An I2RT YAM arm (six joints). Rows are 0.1 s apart.
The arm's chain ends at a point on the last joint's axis. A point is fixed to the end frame.
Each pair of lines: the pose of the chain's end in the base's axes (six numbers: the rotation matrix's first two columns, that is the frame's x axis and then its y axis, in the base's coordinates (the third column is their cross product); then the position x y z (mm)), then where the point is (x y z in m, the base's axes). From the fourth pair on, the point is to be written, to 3 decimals.
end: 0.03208 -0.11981 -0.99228 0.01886 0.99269 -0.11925 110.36 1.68 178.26
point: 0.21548 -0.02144 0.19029
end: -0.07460 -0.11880 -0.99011 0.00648 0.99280 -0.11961 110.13 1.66 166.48
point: 0.21592 -0.02151 0.16715
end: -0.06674 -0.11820 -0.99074 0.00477 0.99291 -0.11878 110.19 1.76 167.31
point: 0.21603 -0.02113 0.16877
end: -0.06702 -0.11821 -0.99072 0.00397 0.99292 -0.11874 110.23 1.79 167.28
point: 0.216 -0.021 0.169
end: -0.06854 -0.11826 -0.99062 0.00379 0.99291 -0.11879 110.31 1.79 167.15
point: 0.216 -0.021 0.168
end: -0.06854 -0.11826 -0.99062 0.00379 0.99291 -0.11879 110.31 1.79 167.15
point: 0.216 -0.021 0.168
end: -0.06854 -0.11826 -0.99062 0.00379 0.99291 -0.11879 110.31 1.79 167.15
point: 0.216 -0.021 0.168
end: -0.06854 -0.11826 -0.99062 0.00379 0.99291 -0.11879 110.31 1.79 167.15
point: 0.216 -0.021 0.168
